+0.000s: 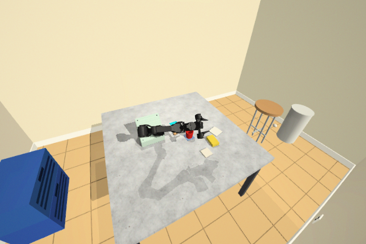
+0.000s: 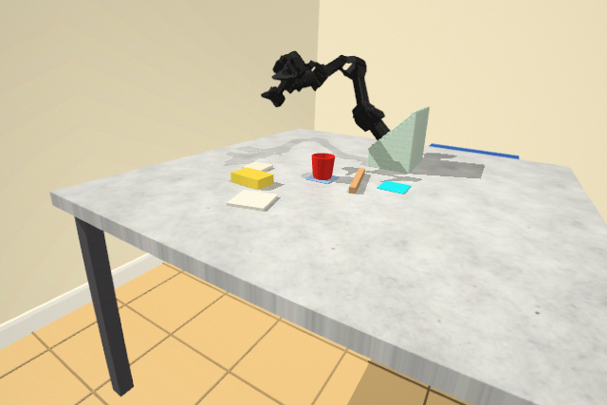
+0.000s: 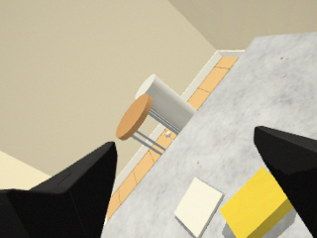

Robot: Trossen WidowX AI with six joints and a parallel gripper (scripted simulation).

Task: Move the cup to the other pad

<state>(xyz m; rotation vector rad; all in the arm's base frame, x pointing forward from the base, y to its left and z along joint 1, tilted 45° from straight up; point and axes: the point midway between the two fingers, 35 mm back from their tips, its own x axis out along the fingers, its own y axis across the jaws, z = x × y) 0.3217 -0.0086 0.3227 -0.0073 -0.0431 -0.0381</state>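
My gripper tip is now 80 mm past the red cup, 170 mm to the right of it and 240 mm above it. From my gripper tip the other things lie so: green marble: 80 mm behind, 190 mm to the left, 260 mm below; then blue pad: 80 mm behind, 180 mm to the left, 290 mm below; then yellow marble: 70 mm behind, 170 mm to the left, 260 mm below.
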